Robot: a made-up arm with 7 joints.
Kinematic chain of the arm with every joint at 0, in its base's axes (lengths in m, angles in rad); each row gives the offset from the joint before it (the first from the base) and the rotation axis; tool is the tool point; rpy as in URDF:
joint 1: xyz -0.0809 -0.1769 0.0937 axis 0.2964 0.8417 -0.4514
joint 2: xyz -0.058 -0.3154 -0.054 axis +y
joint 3: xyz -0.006 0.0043 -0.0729 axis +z
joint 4: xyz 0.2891 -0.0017 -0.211 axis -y
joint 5: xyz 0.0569 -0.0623 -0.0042 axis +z
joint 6: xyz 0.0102 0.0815 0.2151 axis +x
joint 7: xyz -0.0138 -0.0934 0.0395 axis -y
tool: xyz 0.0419 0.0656 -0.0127 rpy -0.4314 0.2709 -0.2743
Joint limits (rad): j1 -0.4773..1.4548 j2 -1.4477..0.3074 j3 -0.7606..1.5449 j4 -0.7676..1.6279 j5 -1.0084..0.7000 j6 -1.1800..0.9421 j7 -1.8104..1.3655
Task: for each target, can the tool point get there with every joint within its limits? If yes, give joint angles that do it. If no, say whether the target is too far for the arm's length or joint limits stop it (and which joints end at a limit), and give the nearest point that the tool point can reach.
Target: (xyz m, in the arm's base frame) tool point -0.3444 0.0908 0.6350
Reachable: no: joint limits stop it (at a limit: joint 1, joint 2, joint 5, joint 7) | nearest point -0.1216 -0.0683 0.4891 | short by 0.310 m
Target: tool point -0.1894 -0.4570 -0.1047
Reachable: yes | joints 0.7038 -0.4467 0.0460 1.2790 -0.1013 -0.0156 -0.6501
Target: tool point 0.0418 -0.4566 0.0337
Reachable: yes | joints -0.3210 -0.0837 0.3342 1.1027 -0.3443 -0.4074 0.0776
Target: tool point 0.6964 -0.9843 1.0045
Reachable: no: too far | nearest point 0.3196 -0.7420 0.5404 | short by 0.645 m
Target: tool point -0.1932 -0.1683 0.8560
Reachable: no: joint limits stop it (at a limit: joint 1, joint 2, joint 4, joint 5, joint 7) | nearest point -0.0647 -0.2409 0.6576 | short by 0.247 m
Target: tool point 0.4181 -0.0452 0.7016
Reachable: no: joint limits stop it (at a limit: joint 1, joint 4, joint 5, joint 6) | nearest point 0.2812 -0.1751 0.5215 | short by 0.261 m
